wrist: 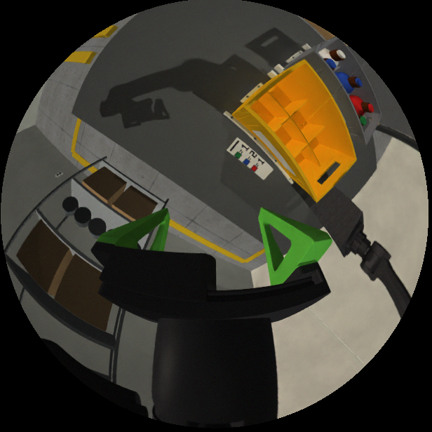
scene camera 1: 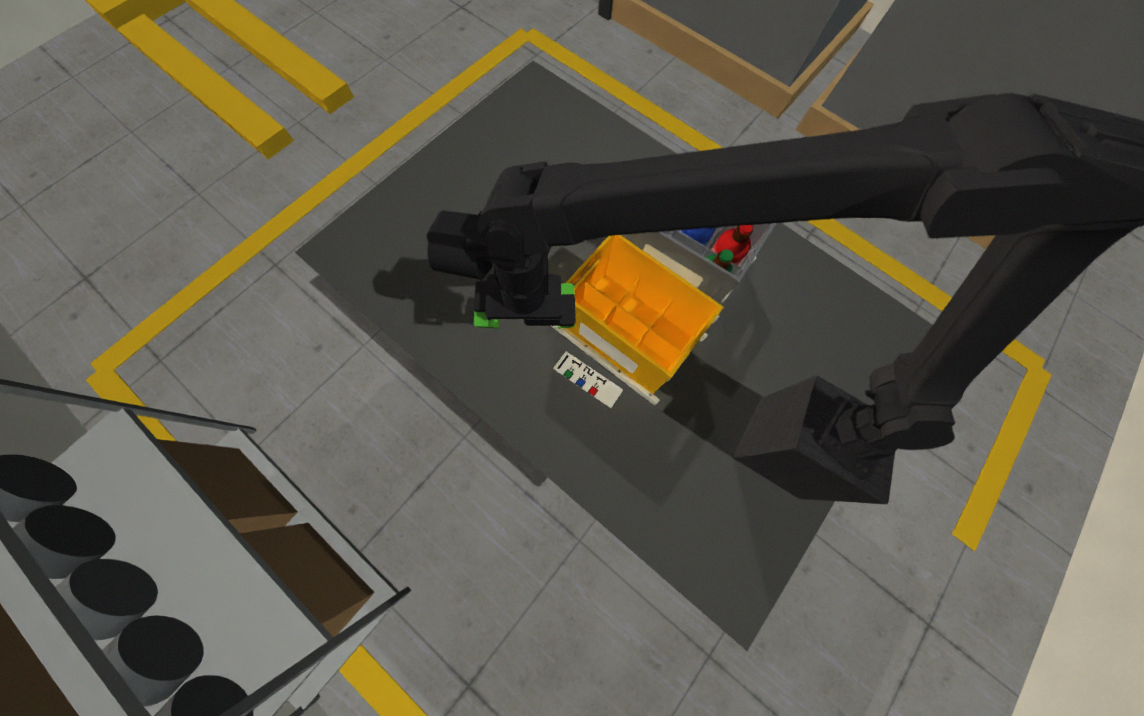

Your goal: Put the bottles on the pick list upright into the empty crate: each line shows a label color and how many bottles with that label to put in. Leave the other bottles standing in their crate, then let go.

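Frame: origin at the arm's base, x down, y back, z left, level; centimetres.
Seen in the pictures: gripper, fingertip midpoint: (scene camera 1: 528,324); arm's base at its link origin: (scene camera 1: 852,438).
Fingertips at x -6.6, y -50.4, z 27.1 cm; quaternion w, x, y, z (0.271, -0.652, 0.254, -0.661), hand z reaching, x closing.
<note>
Offsets run from my fingertips to a thing's middle. "spot": to the spot under its first point. Level surfaces: height alone.
The orange crate {spot: dx +16.7, dy +19.3, dz -14.4 cm} (scene camera 1: 653,375) (wrist: 345,160) has empty compartments. Beyond it, the grey crate {spot: dx +11.6, dy +17.3, dz -42.2 cm} (scene camera 1: 742,271) (wrist: 370,131) holds a red bottle {dx +20.5, dy +11.1, dz -52.6 cm} (scene camera 1: 732,244) (wrist: 357,106), a blue bottle {dx +20.5, dy +2.4, dz -50.6 cm} (scene camera 1: 698,233) (wrist: 345,81), a green-capped bottle {dx +20.5, dy +12.5, dz -43.9 cm} (scene camera 1: 724,260) (wrist: 363,121), and, in the wrist view, a white bottle (wrist: 327,55) and a small blue one (wrist: 330,63). The arm hides part of this crate in the scene view. The pick list {dx +29.0, dy +9.1, dz -7.3 cm} (scene camera 1: 588,379) (wrist: 250,158) shows green 1, blue 2, red 1. My gripper (scene camera 1: 526,306) (wrist: 213,212) is open and empty, above the mat left of the orange crate.
The dark mat {dx +29.1 cm} (scene camera 1: 447,168) (wrist: 180,145) lies under the crates. A shelf unit with brown boxes and black-topped cylinders (scene camera 1: 113,586) (wrist: 82,215) stands at the lower left. A black block-shaped stand (scene camera 1: 784,439) with jointed parts is right of the orange crate.
</note>
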